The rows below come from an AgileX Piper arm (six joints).
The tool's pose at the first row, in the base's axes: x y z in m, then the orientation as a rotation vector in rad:
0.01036 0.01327 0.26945 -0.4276 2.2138 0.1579
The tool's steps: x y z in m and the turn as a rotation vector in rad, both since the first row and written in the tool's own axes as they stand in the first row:
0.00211 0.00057 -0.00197 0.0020 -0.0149 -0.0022
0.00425 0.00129 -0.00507 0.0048 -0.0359 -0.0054
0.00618 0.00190 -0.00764 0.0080 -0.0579 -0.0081
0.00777 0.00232 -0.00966 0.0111 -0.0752 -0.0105
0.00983 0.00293 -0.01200 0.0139 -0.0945 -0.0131
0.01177 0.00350 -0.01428 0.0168 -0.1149 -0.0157
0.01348 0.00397 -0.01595 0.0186 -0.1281 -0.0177
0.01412 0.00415 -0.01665 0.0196 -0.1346 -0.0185
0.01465 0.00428 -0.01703 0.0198 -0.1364 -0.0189
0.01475 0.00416 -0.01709 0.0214 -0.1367 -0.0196
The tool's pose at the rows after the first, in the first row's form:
0.00749 0.01277 0.26903 -0.4265 2.1986 0.1572
0.00372 0.01211 0.26929 -0.4249 2.1772 0.1562
0.00050 0.01153 0.26938 -0.4225 2.1550 0.1552
-0.00205 0.01101 0.26940 -0.4205 2.1374 0.1536
-0.00517 0.01046 0.26925 -0.4186 2.1178 0.1526
-0.00817 0.00992 0.26915 -0.4164 2.0971 0.1516
-0.01055 0.00950 0.26885 -0.4153 2.0837 0.1510
-0.01150 0.00933 0.26879 -0.4145 2.0771 0.1506
-0.01213 0.00922 0.26861 -0.4146 2.0752 0.1505
-0.01219 0.00907 0.26858 -0.4144 2.0748 0.1484

